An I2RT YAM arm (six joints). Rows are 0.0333 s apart.
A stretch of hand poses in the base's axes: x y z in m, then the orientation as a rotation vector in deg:
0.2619, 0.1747, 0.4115, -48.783, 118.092, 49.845
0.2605, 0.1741, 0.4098, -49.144, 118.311, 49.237
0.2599, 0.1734, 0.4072, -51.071, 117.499, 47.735
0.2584, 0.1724, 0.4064, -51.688, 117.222, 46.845
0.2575, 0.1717, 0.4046, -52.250, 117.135, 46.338
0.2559, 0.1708, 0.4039, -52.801, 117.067, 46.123
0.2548, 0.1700, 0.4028, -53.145, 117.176, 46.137
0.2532, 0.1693, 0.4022, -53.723, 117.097, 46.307
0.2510, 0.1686, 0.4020, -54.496, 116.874, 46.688
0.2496, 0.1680, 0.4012, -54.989, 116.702, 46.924
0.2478, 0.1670, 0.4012, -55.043, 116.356, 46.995
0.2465, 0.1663, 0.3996, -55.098, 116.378, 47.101
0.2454, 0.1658, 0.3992, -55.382, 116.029, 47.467
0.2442, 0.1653, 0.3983, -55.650, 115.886, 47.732
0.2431, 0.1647, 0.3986, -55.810, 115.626, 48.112
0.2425, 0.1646, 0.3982, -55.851, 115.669, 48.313
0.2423, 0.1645, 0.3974, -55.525, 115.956, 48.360
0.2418, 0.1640, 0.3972, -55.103, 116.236, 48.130
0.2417, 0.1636, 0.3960, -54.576, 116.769, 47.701
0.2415, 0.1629, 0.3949, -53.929, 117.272, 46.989
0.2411, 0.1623, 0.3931, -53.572, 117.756, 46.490
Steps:
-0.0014, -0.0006, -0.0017, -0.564, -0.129, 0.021
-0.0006, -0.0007, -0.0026, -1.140, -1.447, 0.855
-0.0015, -0.0010, -0.0008, -0.578, -0.669, 0.125
-0.0009, -0.0007, -0.0018, -0.448, -0.325, 0.219
-0.0016, -0.0009, -0.0007, -0.299, -0.166, 0.319
-0.0011, -0.0008, -0.0011, -0.181, 0.093, 0.243
-0.0016, -0.0007, -0.0006, -0.101, 0.016, 0.481
-0.0022, -0.0007, -0.0002, 0.001, 0.004, 0.709
-0.0014, -0.0006, -0.0008, 0.011, -0.023, 0.452
-0.0018, -0.0010, 0.0000, 0.185, -0.242, 0.093
-0.0013, -0.0007, -0.0016, 0.022, 0.070, 0.077
-0.0011, -0.0005, -0.0004, 0.247, -0.097, 0.367
-0.0012, -0.0005, -0.0009, 0.099, 0.018, 0.301
-0.0011, -0.0006, 0.0003, 0.259, -0.016, 0.277
-0.0006, -0.0001, -0.0004, 0.064, 0.136, 0.101
-0.0002, -0.0001, -0.0008, 0.011, 0.255, -0.238
-0.0005, -0.0005, -0.0002, -0.089, 0.111, -0.408
-0.0001, -0.0004, -0.0012, -0.276, 0.216, -0.576
-0.0002, -0.0007, -0.0011, -0.361, 0.056, -0.762
-0.0004, -0.0006, -0.0018, -0.357, 0.147, -0.473

